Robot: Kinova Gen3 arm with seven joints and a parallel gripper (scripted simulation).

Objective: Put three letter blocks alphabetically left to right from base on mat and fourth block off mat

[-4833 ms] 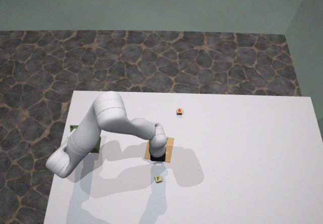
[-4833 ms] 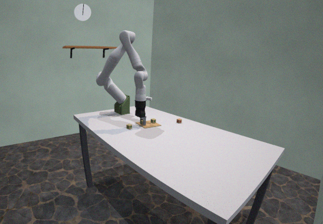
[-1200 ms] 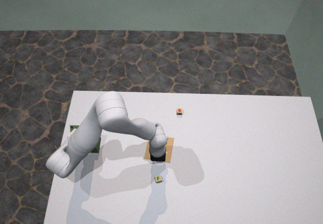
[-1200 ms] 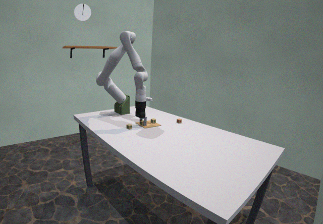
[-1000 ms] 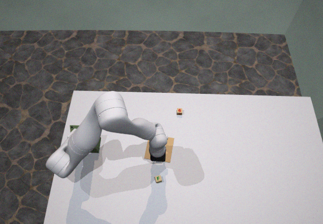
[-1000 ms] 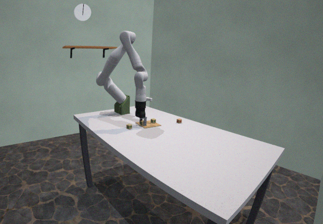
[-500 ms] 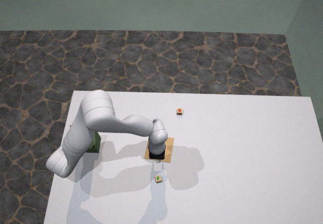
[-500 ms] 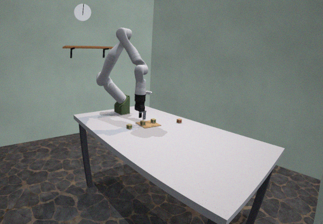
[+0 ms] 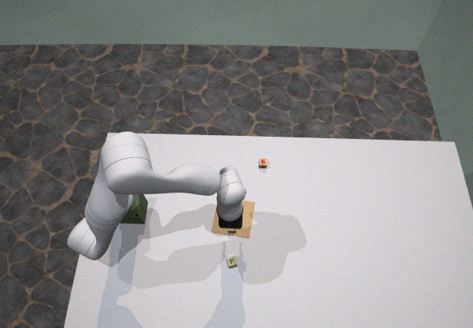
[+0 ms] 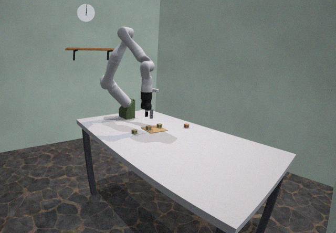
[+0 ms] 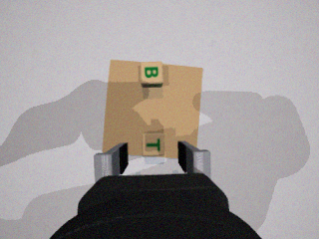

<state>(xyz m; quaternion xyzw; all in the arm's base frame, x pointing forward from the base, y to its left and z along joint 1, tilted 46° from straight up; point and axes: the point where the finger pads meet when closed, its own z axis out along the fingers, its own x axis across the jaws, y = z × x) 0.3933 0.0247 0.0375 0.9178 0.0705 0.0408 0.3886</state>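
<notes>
Now: hand 120 mm to the left of the F block, 100 mm above it and 20 mm short of it. Round my hand: tan mat (110 mm below, 50 mm to the left); 6 block (280 mm to the left, 100 mm below, 70 mm ahead); B block (100 mm to the left, 90 mm below, 10 mm behind).
</notes>
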